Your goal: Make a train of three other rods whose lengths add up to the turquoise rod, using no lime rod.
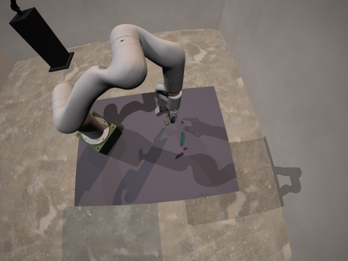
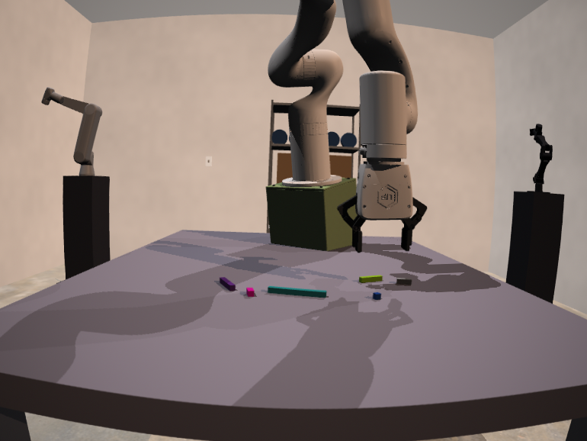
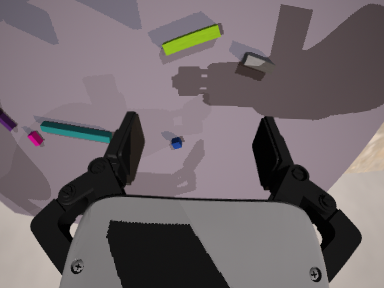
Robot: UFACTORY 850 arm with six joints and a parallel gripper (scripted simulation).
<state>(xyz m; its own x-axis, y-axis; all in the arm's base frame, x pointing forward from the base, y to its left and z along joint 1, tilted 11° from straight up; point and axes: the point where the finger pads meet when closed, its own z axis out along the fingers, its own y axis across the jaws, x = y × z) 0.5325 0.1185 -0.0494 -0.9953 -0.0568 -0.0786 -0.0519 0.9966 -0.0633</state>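
My hand is 80 mm short of the blue rod, 80 mm above it and 20 mm to the left of it. Also, from my hand: grey rod: 80 mm below, 60 mm to the left, 30 mm behind; turquoise rod: 150 mm to the right, 80 mm below, 60 mm ahead; lime rod: 80 mm below, 50 mm behind, 10 mm to the right.
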